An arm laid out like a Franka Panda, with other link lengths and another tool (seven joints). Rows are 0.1 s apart.
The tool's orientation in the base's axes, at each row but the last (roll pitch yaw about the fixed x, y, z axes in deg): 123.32 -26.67 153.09; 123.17 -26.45 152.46; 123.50 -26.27 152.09; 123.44 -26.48 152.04; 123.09 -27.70 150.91; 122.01 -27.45 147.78
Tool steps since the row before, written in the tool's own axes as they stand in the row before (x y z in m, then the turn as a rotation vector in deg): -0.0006 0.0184 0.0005 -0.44 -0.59 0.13; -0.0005 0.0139 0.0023 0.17 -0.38 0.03; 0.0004 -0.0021 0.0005 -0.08 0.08 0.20; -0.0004 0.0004 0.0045 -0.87 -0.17 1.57; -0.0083 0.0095 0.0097 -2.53 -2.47 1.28; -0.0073 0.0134 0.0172 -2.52 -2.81 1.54
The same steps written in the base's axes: 0.0113 0.0061 0.0132 0.03 -0.26 -0.70; 0.0089 0.0061 0.0091 -0.35 -0.02 -0.22; -0.0015 -0.0001 -0.0016 0.15 0.16 -0.07; 0.0013 0.0038 -0.0021 0.86 0.92 -1.29; 0.0140 0.0075 -0.0015 0.70 -0.70 -3.63; 0.0179 0.0143 -0.0014 0.55 -0.56 -4.00
